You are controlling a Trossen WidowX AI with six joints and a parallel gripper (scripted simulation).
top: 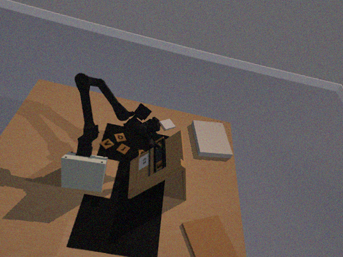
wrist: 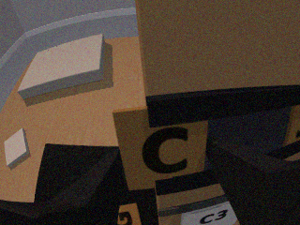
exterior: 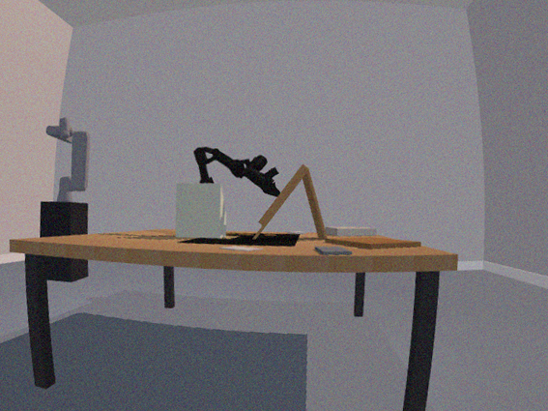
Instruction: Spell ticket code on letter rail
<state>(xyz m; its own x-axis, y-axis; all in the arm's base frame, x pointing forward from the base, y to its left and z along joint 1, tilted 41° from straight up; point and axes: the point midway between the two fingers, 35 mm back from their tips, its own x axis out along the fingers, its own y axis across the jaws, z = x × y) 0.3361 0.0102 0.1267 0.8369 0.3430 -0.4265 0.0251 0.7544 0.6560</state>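
My gripper tip is now 6 cm past the white ticket, 5 cm to the left of it and 9 cm above it. Also, from my gripper tip: letter tile 5 cm behind, 7 cm to the left, 18 cm below; then black mat 17 cm behind, 12 cm to the right, 18 cm below; then small white pad 10 cm ahead, 34 cm to the left, 18 cm below.
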